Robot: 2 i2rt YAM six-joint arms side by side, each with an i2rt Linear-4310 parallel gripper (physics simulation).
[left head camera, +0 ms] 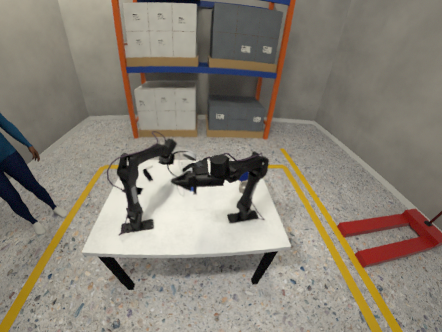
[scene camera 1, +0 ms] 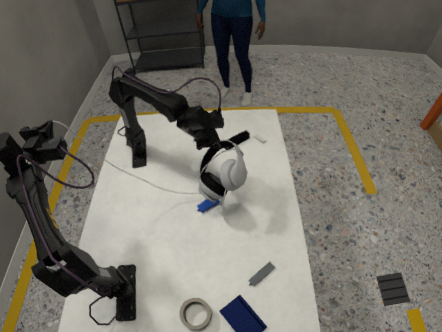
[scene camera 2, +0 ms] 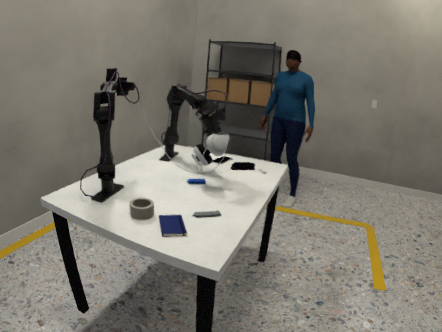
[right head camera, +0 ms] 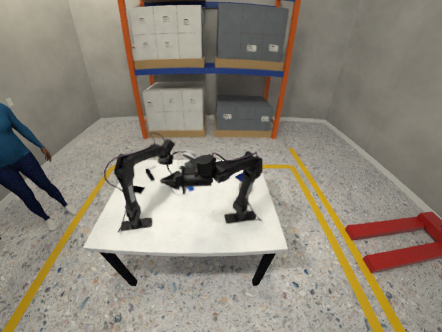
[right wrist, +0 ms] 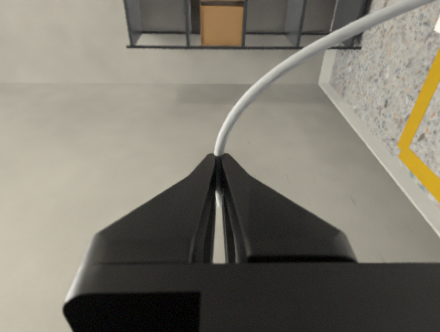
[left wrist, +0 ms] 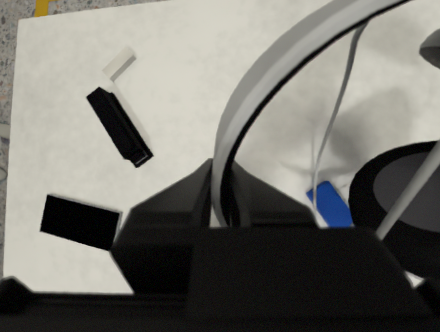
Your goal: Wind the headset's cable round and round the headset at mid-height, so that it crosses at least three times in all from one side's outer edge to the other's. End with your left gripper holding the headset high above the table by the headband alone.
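Where they show: left gripper, fingertip midpoint: (left head camera: 167,163) (scene camera 1: 220,146) (right head camera: 167,163) (left wrist: 220,166); right gripper, fingertip midpoint: (left head camera: 170,181) (scene camera 1: 50,121) (right head camera: 160,180) (right wrist: 218,166); left arm's base, origin of the base link: (left head camera: 137,226) (scene camera 1: 139,152) (scene camera 2: 169,156) (right head camera: 136,224); right arm's base, origin of the base link: (left head camera: 242,217) (scene camera 1: 126,292) (scene camera 2: 108,193) (right head camera: 240,217).
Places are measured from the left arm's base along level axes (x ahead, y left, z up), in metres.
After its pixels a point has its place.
Observation:
The white headset with dark ear pads (scene camera 1: 233,175) @(x 0.372, y -0.424, z 0.249 m) (scene camera 2: 218,144) @(x 0.390, y -0.434, z 0.225 m) hangs tilted over the table. My left gripper (left wrist: 220,166) @(x 0.370, y -0.234, z 0.185 m) is shut on its headband (left wrist: 260,90) @(x 0.393, y -0.261, z 0.239 m), the ear cups beside it. The thin pale cable (left wrist: 340,102) @(x 0.405, y -0.339, z 0.146 m) (scene camera 1: 150,186) @(x 0.081, y -0.305, z 0.126 m) (scene camera 2: 151,131) @(x -0.005, y -0.291, z 0.223 m) loops round the headset and runs across to my right gripper. One stretch passes in front of a dark ear pad (left wrist: 387,187) @(x 0.331, y -0.354, z 0.153 m) in the left wrist view. My right gripper (right wrist: 218,166) @(x -0.160, y -0.245, z 0.466 m) (left head camera: 173,181) @(x -0.160, y -0.245, z 0.466 m) is shut on the cable, raised away from the headset. How often the cable crosses the headset cannot be told.
On the table (scene camera 1: 150,245) @(x 0.030, y -0.496, z 0.000 m) lie a blue object (scene camera 1: 207,205) @(x 0.277, y -0.380, z 0.016 m) (left wrist: 330,205) @(x 0.293, y -0.363, z 0.016 m) below the headset, a black block (left wrist: 120,127) @(x 0.471, y -0.075, z 0.039 m), a black flat rectangle (left wrist: 80,222) @(x 0.335, y 0.048, z 0.008 m), a small white piece (left wrist: 119,63) @(x 0.596, y -0.074, z 0.012 m), a grey bar (scene camera 2: 207,214) @(x 0.413, y -0.704, z 0.010 m), a tape roll (scene camera 2: 142,212) @(x 0.185, y -0.822, z 0.032 m) and a blue notebook (scene camera 2: 172,225) @(x 0.313, y -0.838, z 0.012 m).

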